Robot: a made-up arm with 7 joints.
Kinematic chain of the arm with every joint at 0, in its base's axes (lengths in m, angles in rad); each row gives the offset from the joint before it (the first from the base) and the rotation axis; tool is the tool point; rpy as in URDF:
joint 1: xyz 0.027 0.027 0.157 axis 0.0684 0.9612 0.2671
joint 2: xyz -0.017 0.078 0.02 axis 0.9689 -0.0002 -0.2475
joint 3: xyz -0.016 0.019 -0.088 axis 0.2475 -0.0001 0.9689
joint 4: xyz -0.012 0.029 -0.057 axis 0.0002 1 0
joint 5: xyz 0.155 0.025 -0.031 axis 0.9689 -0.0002 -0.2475
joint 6: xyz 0.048 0.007 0.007 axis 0.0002 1 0
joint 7: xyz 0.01 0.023 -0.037 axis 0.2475 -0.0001 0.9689
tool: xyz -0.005 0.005 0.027 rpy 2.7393 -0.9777 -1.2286
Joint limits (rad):
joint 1: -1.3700..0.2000
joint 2: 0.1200..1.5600
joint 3: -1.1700..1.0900
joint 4: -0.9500..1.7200
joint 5: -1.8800..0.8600
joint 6: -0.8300..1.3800
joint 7: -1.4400..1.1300
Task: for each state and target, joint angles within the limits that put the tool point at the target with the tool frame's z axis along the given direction. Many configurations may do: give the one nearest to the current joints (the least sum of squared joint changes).
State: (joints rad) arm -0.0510 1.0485 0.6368 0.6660 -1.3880 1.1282 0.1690
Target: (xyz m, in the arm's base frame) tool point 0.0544 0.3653 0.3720 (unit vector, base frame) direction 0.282 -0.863 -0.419
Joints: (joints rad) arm -0.2187 1.5505 1.0645 0.4657 -1.0101 1.0383 -0.2666
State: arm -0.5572 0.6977 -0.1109 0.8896 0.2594 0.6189 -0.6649
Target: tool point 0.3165 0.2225 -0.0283 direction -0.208 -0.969 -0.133
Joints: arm -0.9897 0.1200 0.3015 1.1547 -0.2616 0.1792 -0.0966
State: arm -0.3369 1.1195 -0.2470 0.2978 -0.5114 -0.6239 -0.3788
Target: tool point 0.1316 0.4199 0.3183 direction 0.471 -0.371 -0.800
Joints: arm -0.6166 1.4801 0.3134 0.8403 -0.8118 -0.3846 -0.5598
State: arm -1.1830 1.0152 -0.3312 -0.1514 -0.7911 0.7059 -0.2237
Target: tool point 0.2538 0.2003 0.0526 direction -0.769 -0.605 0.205
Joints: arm -0.3497 0.7976 -0.5166 0.0436 -1.1250 0.8131 -0.1981
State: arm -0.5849 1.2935 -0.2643 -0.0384 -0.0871 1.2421 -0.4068
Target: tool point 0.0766 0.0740 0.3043 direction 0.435 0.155 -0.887
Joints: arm -1.2849 1.1327 -0.5639 -0.8775 -0.0335 0.9566 -0.0795
